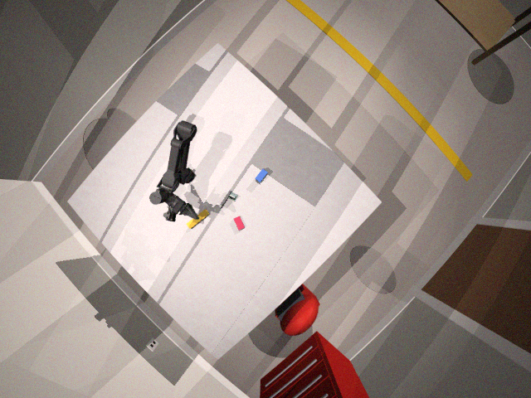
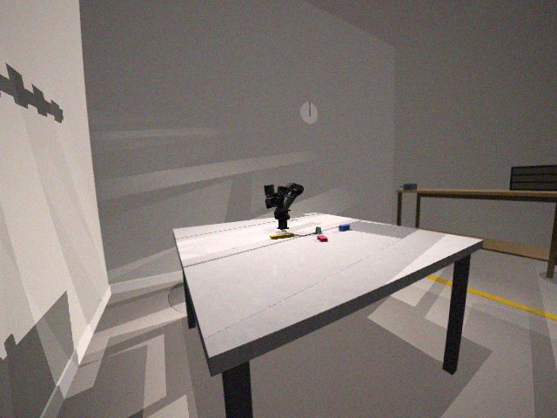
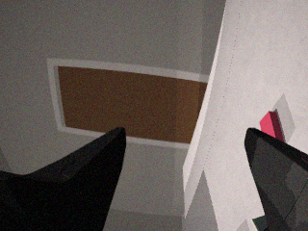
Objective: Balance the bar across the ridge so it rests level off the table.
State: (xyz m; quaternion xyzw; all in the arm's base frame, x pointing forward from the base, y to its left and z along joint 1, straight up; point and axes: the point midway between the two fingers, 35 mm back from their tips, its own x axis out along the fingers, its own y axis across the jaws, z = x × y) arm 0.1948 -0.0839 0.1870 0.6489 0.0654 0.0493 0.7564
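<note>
The yellow bar is 18 cm below my gripper tip, 5 cm to the right of it and 2 cm behind it. From my gripper tip the other things lie so: pink block: 18 cm below, 15 cm ahead, 10 cm to the left; then blue block: 36 cm to the left, 17 cm below, 5 cm ahead.
</note>
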